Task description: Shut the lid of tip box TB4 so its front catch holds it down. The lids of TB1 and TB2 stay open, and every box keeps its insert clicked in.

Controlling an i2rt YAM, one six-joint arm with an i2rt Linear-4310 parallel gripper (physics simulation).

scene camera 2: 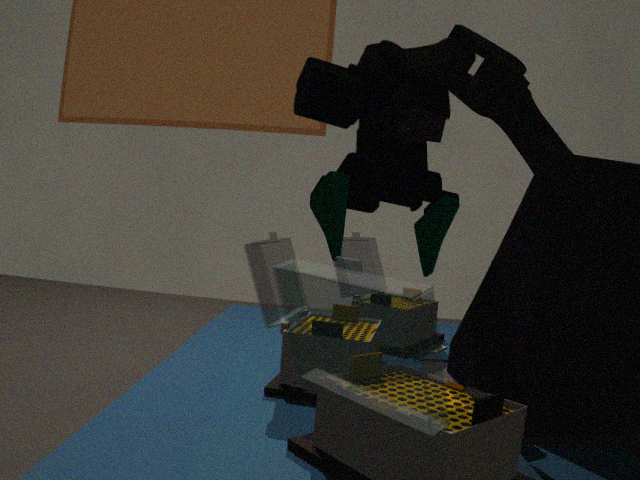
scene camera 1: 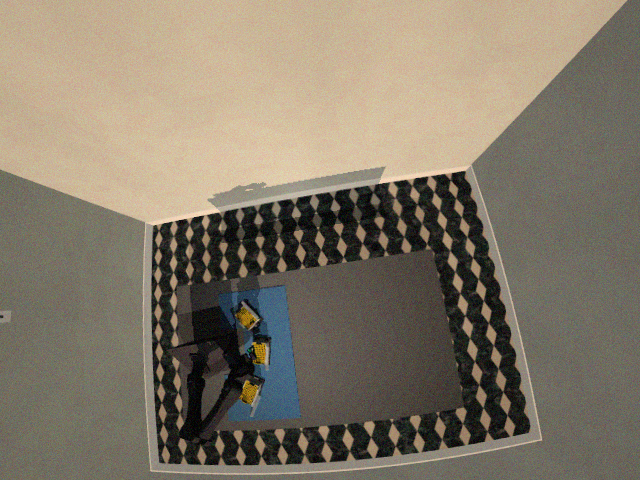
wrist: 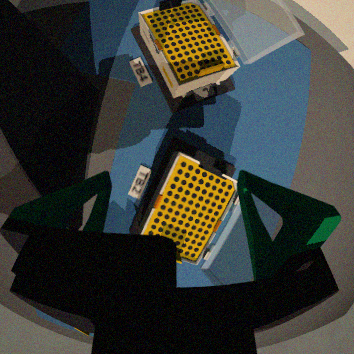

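Pixels of known places: gripper, fingertip midpoint: (scene camera 2: 383,267) (scene camera 1: 246,348) (wrist: 173,177); arm's base at its link origin: (scene camera 2: 631,288) (scene camera 1: 200,362).
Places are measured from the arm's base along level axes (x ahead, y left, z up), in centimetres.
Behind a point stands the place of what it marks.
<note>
TB4 (scene camera 1: 247,316) {x 26.5, y 25.7, z -6.7 cm} (scene camera 2: 413,439) (wrist: 192,42) {x 26.2, y 24.2, z -6.7 cm} is at the top of the wrist view, nearest in scene camera 2. Its clear lid (wrist: 265,30) {x 33.0, y 27.8, z -2.0 cm} is open, and its yellow insert looks seated. TB2 (scene camera 1: 260,353) {x 34.4, y 4.5, z -6.6 cm} (scene camera 2: 330,356) (wrist: 195,210) {x 34.0, y 5.2, z -6.6 cm} is the middle box, its insert level and its lid (scene camera 2: 276,279) (wrist: 227,252) open. The third box, TB1 (scene camera 1: 250,392) (scene camera 2: 403,325) {x 27.5, y 34.5, z 0.2 cm}, has its lid open; its label is unreadable. My gripper (scene camera 2: 381,266) {x 28.9, y 8.8, z 0.7 cm} (wrist: 173,177) {x 28.9, y 8.8, z 0.7 cm} is open and empty, above and around TB2's place in the wrist view. Whether the inserts' clips are engaged is too small to tell.
The boxes stand on a blue mat (scene camera 1: 281,382) {x 44.8, y -13.6, z -12.4 cm} (scene camera 2: 155,413) {x 46.4, y 20.9, z -12.3 cm} (wrist: 270,115) {x 42.4, y 22.6, z -12.4 cm}. My dark arm (scene camera 1: 195,392) {x 8.0, y -9.7, z 15.8 cm} (scene camera 2: 516,103) {x 12.3, y -15.0, z 23.2 cm} comes from the side away from the lids. Label plates TB4 (wrist: 140,71) {x 20.9, y 20.0, z -12.2 cm} and TB2 (wrist: 139,182) {x 26.7, y 5.0, z -12.2 cm} lie beside their boxes. The right finger overlaps TB2's lid in the wrist view.
</note>
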